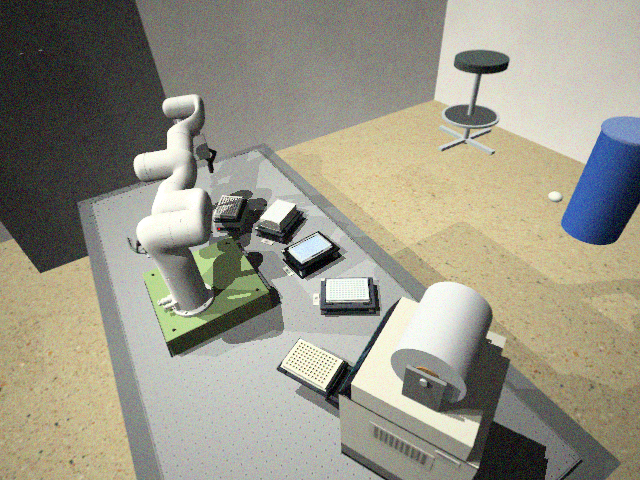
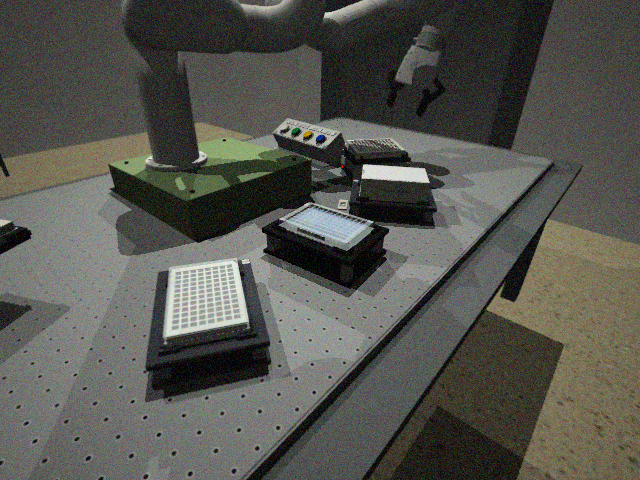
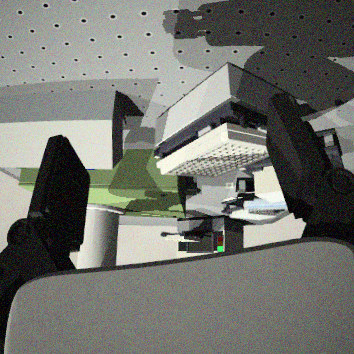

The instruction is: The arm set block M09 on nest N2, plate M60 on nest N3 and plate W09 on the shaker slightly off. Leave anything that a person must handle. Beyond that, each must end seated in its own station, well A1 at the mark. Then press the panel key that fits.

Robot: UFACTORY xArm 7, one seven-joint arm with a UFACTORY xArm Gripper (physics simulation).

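Observation:
My gripper [image 1: 211, 164] [image 2: 405, 109] [image 3: 169, 136] is open and empty, raised above the far end of the table near the shaker. The shaker [image 2: 355, 167] [image 3: 197, 107] carries a plate with open wells [image 1: 230, 206] [image 2: 374, 148] [image 3: 220, 152]; whether it is fully seated is unclear. Beside it a tall white block [image 1: 279, 214] [image 2: 395, 178] stands on a dark nest [image 2: 392, 209]. A clear bluish plate [image 1: 310, 248] [image 2: 325, 225] lies on the middle nest [image 2: 305, 256] and looks slightly tilted. The key panel [image 2: 310, 142] has white, green, yellow and blue keys. Labels are unreadable.
A white plate [image 1: 347, 289] [image 2: 206, 299] lies on another dark nest [image 2: 258, 335]. A cream machine [image 1: 408, 428] with a large roll [image 1: 447, 335] holds a plate [image 1: 312, 364] on its extended tray. The green arm base [image 1: 235, 294] [image 2: 206, 217] stands between the panel and the nests' side.

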